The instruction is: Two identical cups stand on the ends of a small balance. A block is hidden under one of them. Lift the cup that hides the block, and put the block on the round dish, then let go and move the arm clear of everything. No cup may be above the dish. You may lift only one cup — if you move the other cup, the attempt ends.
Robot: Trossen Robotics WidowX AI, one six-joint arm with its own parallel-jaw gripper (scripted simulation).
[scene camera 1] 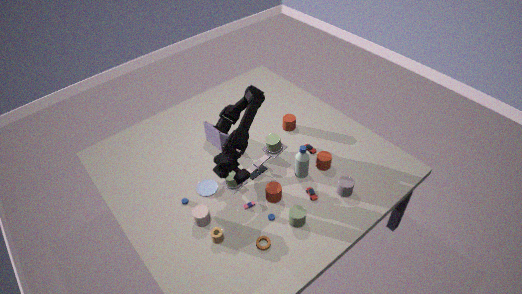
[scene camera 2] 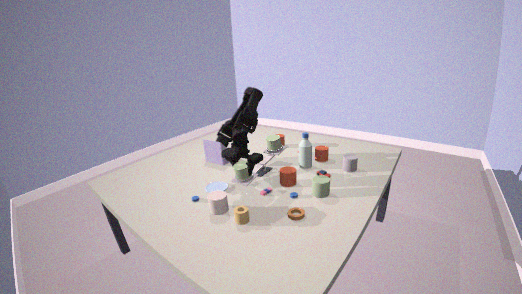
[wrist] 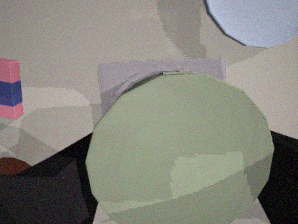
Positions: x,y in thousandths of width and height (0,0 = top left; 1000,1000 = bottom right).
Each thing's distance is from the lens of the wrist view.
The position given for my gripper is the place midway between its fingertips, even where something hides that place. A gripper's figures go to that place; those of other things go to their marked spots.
my gripper (wrist: 569,578): 10 cm
balance (wrist: 388,350): 12 cm
